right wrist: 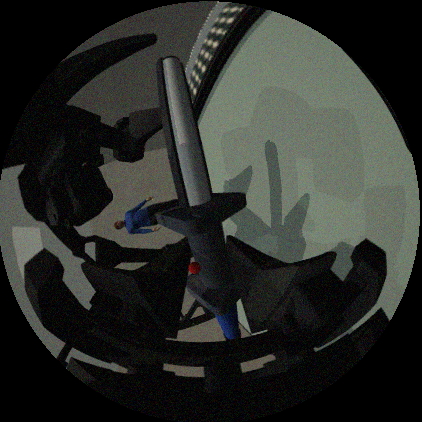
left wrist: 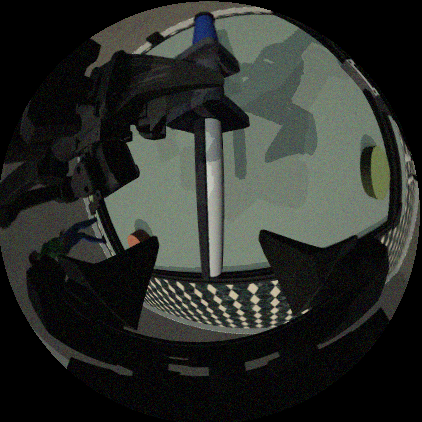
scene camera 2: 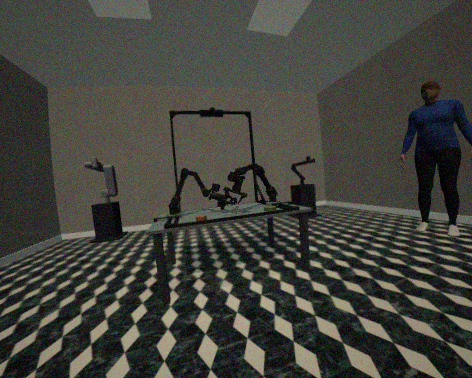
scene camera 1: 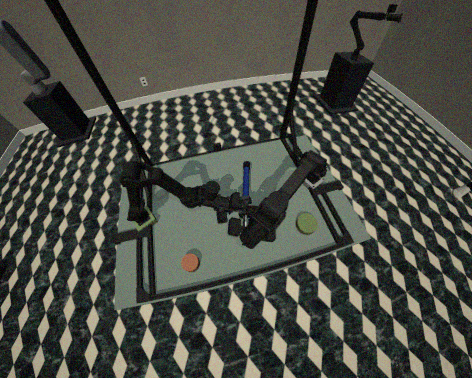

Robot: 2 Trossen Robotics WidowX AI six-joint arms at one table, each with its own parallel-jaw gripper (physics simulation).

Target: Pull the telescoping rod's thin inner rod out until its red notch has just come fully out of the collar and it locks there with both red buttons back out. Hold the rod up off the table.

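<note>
The rod has a blue outer tube (scene camera 1: 246,182) (left wrist: 204,30) (right wrist: 229,324), a dark collar (right wrist: 209,260) and a silver inner rod (left wrist: 215,200) (right wrist: 187,150). Its shadow on the table lies apart from it. My right gripper (right wrist: 208,240) is shut on the collar and holds the rod above the table. One red button (right wrist: 194,268) stands out beside the right fingers; the other is hidden. No red notch shows on the silver part. My left gripper (left wrist: 209,238) (right wrist: 174,83) is open and empty, its fingers spread to either side of the inner rod's free end, apart from it.
An orange disc (scene camera 1: 190,262) (left wrist: 136,240) lies at the table's front left in scene camera 1, and a green disc (scene camera 1: 307,223) (left wrist: 378,172) lies at the right. Black frame rails (scene camera 1: 250,267) run along the table's edges. A person (scene camera 2: 434,130) stands off to the right in scene camera 2.
</note>
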